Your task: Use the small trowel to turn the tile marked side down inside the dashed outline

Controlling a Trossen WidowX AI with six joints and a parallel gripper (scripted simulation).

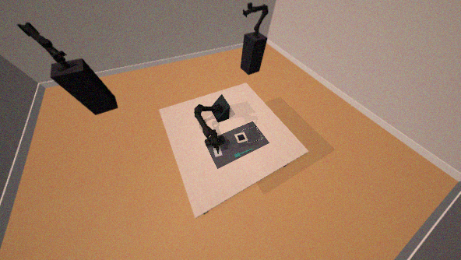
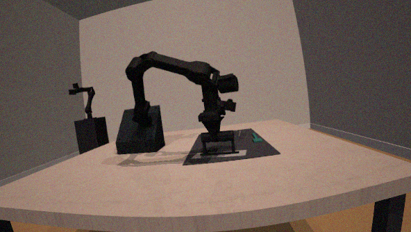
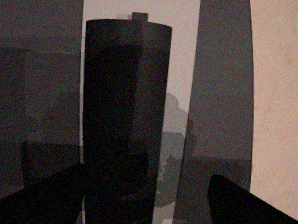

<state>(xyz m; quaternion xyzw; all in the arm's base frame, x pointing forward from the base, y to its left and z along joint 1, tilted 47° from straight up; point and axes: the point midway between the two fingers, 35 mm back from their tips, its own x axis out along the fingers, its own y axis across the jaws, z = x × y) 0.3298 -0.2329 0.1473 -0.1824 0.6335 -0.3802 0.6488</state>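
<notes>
Right now my gripper tip is 240 mm to the right of the dark mat, 90 mm above it and 60 mm short of it. From my gripper tip the other things lie so: white tile 310 mm to the left, 70 mm below, 40 mm ahead; then teal trowel 210 mm to the left, 200 mm ahead, 70 mm below.
</notes>
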